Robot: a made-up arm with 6 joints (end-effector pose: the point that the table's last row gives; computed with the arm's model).
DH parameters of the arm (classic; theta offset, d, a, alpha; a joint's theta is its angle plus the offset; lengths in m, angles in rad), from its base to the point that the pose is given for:
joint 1: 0 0.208 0 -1.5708
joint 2: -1.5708 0 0.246 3.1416
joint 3: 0 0 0 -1.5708
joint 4: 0 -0.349 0 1.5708
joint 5: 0 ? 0 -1.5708
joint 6: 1.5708 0 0 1.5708
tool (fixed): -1.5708 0 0 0
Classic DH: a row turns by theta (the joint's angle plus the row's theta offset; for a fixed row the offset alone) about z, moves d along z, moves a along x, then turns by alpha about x.
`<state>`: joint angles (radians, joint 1 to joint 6).
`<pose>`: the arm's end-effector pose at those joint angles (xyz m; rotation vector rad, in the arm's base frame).
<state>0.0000 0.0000 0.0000 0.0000 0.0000 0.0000</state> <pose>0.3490 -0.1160 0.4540 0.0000 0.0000 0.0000</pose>
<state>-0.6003 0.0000 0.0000 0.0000 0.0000 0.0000</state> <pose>0.2225 -0.2929 0.4540 0.0000 0.0000 -0.6003</pose>
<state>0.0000 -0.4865 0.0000 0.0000 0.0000 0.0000</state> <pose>0.1935 -0.1160 0.5886 0.0000 -0.4865 0.0000</pose>
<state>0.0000 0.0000 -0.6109 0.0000 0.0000 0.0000</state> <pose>0.2859 -0.1160 0.2538 0.0000 0.6109 0.0000</pose>
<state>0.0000 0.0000 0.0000 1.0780 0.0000 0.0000</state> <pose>0.3490 -0.0549 0.5562 -1.0780 0.0000 0.0000</pose>
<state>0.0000 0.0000 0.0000 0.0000 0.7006 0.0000</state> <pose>0.3490 -0.1160 0.4540 0.0000 -0.7006 0.0000</pose>
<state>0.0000 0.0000 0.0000 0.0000 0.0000 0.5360</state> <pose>0.3490 -0.1160 0.4540 -0.5360 0.0000 0.0000</pose>
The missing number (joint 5, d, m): 0.116
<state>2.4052 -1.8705 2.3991 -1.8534 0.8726 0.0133</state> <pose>0.3378 -0.3498 -0.1322 -0.5590 0.4326 0.3852</pose>
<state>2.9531 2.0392 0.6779 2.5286 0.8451 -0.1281</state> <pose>-0.3688 -0.0262 -0.2305 0.3618 0.8461 -0.8476</pose>
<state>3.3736 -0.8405 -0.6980 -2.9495 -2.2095 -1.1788</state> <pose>-0.1347 -0.1488 0.3997 1.3743 -0.6168 0.5672</pose>
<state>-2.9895 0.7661 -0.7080 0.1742 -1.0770 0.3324</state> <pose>-0.2390 0.0789 0.0398 2.5913 0.5687 -0.7225</pose>
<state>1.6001 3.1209 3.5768 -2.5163 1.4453 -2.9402</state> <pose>-0.1042 0.3454 0.0547 -1.1588 0.3161 0.9814</pose>
